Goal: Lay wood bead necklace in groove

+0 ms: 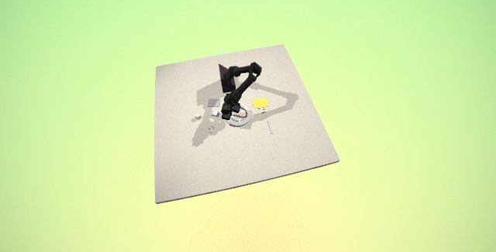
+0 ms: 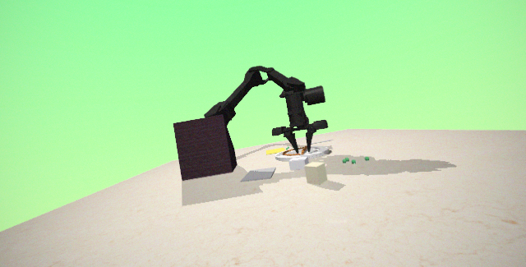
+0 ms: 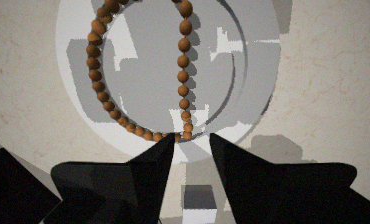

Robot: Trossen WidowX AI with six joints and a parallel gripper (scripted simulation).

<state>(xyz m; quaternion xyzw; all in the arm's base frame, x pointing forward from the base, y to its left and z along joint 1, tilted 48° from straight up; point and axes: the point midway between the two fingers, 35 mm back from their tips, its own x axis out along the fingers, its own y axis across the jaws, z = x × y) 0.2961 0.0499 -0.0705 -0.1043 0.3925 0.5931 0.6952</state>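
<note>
Now: the round white bead board 6 cm to the left of my gripper tip and 1 cm below it. Round my gripper tip: cream cube: 25 cm to the right, 3 cm behind; yellow card: 26 cm to the left, 8 cm behind, 2 cm below; grey flat plate: 15 cm behind, 12 cm to the right, 2 cm below.
</note>
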